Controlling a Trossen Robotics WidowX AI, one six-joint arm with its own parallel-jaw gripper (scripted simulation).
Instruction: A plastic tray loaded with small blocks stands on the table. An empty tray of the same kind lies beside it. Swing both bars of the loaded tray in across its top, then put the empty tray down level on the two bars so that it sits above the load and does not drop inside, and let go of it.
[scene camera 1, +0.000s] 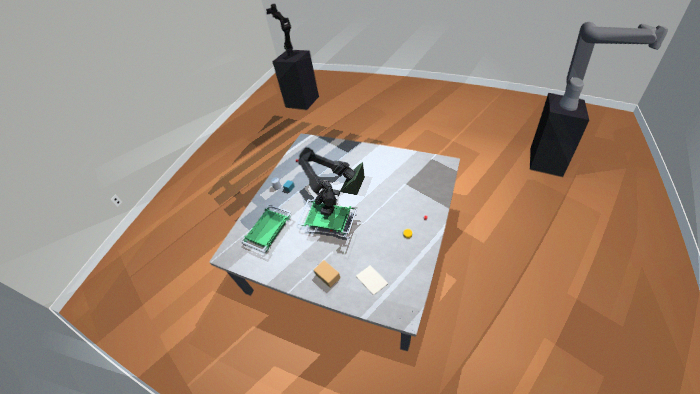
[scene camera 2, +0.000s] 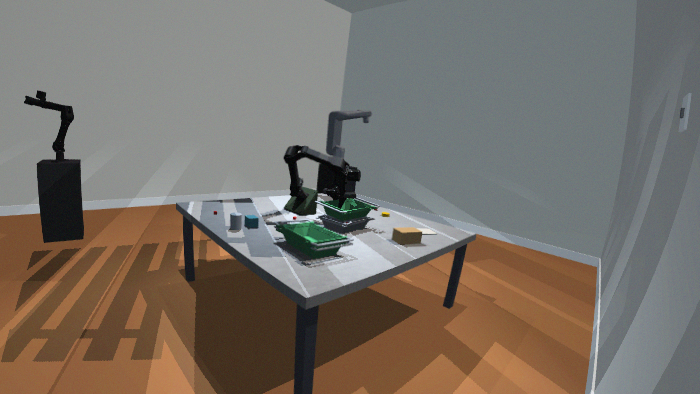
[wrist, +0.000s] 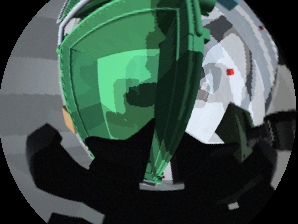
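There is a green tray (scene camera 1: 336, 221) here, and scene camera 2 gives me the tray (scene camera 2: 351, 209) too. From the wrist I can also see the tray (wrist: 118, 72), and in that same view there is my gripper (wrist: 159, 121).
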